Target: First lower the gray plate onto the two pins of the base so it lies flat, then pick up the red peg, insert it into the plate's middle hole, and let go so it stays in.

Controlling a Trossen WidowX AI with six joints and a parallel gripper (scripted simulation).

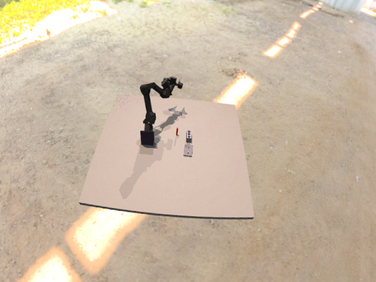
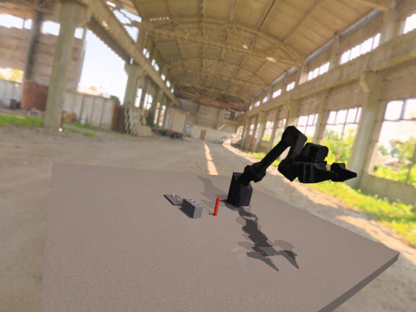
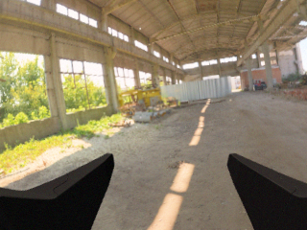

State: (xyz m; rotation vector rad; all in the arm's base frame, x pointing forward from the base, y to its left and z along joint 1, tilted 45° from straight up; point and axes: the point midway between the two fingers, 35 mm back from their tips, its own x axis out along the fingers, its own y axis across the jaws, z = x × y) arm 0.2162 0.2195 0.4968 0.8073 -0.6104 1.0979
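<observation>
Right now the gray plate is 10 cm ahead of my gripper tip, 50 cm to the right of it and 27 cm below it. From my gripper tip the other things lie so: red peg 45 cm to the right, 27 cm below; then base 8 cm ahead, 64 cm to the right, 30 cm below.
</observation>
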